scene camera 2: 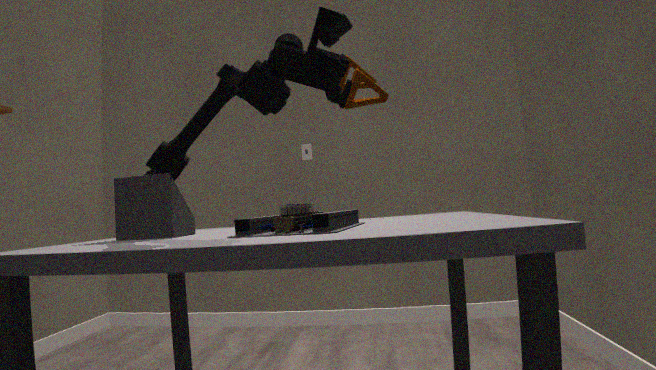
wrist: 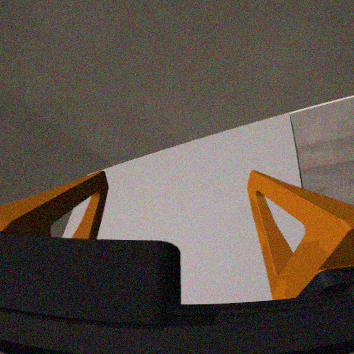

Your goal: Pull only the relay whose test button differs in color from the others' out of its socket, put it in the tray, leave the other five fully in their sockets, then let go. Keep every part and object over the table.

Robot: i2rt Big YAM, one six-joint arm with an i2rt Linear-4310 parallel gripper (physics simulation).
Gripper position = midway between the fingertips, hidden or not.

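Observation:
There is my gripper (scene camera 2: 380, 90), and I can see the gripper (wrist: 177, 178) from the wrist too.

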